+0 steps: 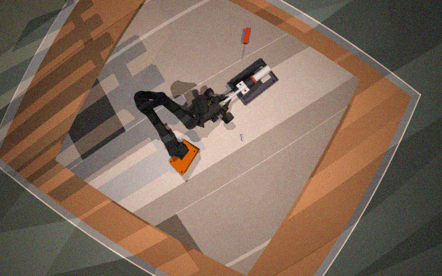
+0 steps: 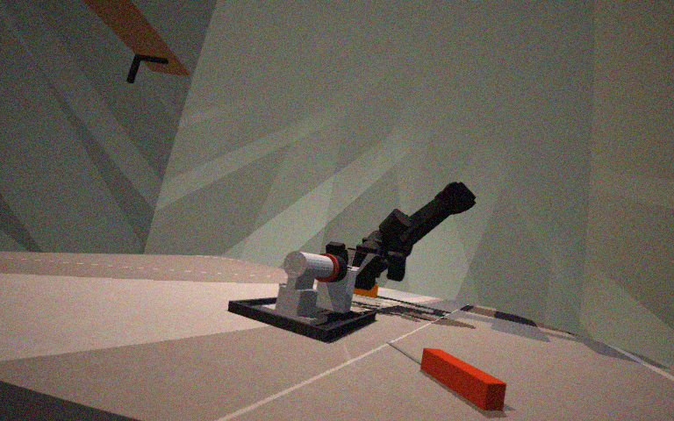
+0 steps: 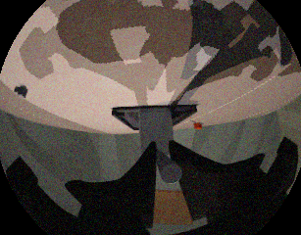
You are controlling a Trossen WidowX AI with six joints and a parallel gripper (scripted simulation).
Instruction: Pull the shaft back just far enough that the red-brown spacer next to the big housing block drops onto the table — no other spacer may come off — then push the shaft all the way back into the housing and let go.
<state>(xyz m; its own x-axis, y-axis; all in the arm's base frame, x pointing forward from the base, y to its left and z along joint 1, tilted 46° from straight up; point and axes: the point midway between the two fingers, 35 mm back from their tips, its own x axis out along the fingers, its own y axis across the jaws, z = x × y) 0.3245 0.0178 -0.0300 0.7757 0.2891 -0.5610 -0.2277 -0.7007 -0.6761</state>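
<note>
The light shaft lies 6 cm ahead of my gripper tip, 2 cm to the right of it and 2 cm above it. Round my gripper tip: small grey piece: 11 cm behind, 17 cm to the right, 6 cm below; then dark spacer: 13 cm ahead, 3 cm to the right, 2 cm above; then red-brown spacer: 14 cm ahead, 3 cm to the right, 2 cm above.
</note>
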